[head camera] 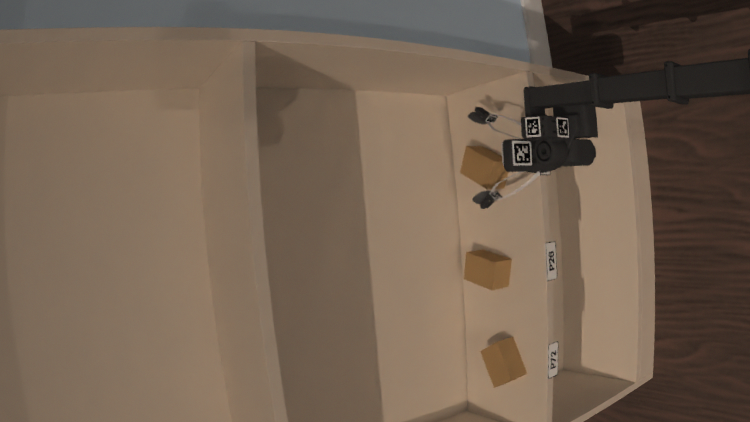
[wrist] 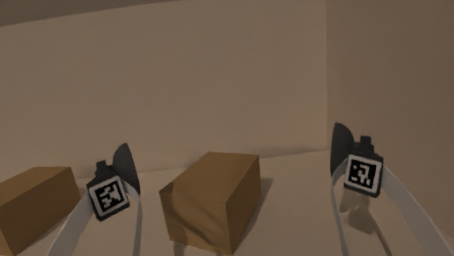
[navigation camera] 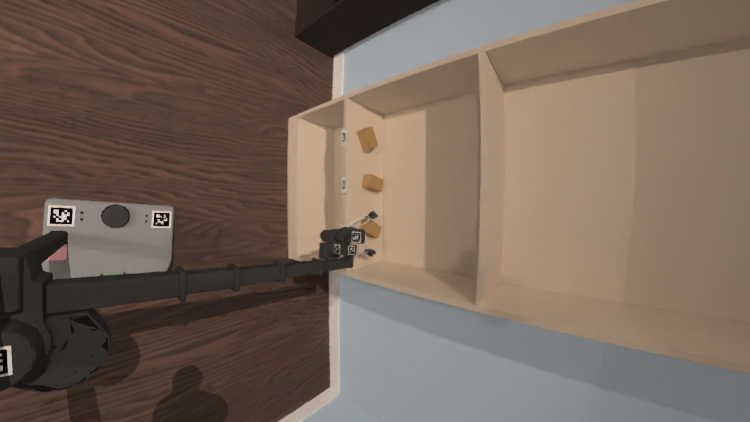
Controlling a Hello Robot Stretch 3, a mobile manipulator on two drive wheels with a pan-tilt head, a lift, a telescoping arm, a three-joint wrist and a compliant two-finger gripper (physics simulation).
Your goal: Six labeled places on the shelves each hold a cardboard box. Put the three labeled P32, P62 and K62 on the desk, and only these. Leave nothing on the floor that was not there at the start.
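Places are measured from the robot's base along level axes (x ahead, y left, z up), in millimetres.
Where they show: gripper, fingertip midpoint: [head camera: 474,157] [navigation camera: 375,233]; robot's base at its link origin: [navigation camera: 116,215].
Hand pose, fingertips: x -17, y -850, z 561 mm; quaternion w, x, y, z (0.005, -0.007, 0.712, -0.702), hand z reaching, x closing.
Things, the pixels of their top centre, and the offset from my fingertips. "spot": a spot on its surface instead.
- cardboard box at its top centre: [head camera: 476,167] [navigation camera: 374,229] dx +19, dy -24, dz -27 mm
- second box at its top centre: [head camera: 478,271] [navigation camera: 377,183] dx +232, dy -22, dz -27 mm
- label P26 at a spot on its surface: [head camera: 551,260] spot: dx +203, dy +125, dz -93 mm
- third box at its top centre: [head camera: 495,365] [navigation camera: 371,137] dx +430, dy +37, dz -27 mm
- label P72 at a spot on its surface: [head camera: 552,360] spot: dx +411, dy +144, dz -90 mm
A cardboard box [head camera: 477,164] [navigation camera: 373,229] [wrist: 210,200] stands on the shelf near its end wall, its label mostly hidden behind the wrist. My gripper [head camera: 481,157] [navigation camera: 371,234] [wrist: 232,152] is open, its fingertips spread on either side of this box, with gaps on both sides in the wrist view. The box sits nearer the left finger there. A second box [head camera: 487,269] [navigation camera: 372,182] [wrist: 40,205] stands behind the label P26 [head camera: 551,260]. A third box [head camera: 503,362] [navigation camera: 367,139] stands turned behind the label P72 [head camera: 552,360]. P32, P62, K62 and the desk cannot be made out.
The pale shelf unit [head camera: 258,157] [navigation camera: 487,157] has side walls and an upper board. My arm [head camera: 634,83] [navigation camera: 209,278] reaches in beside its end wall. The mobile base [navigation camera: 120,241] stands on the wooden floor. A dark piece of furniture [navigation camera: 356,26] is beyond the unit.
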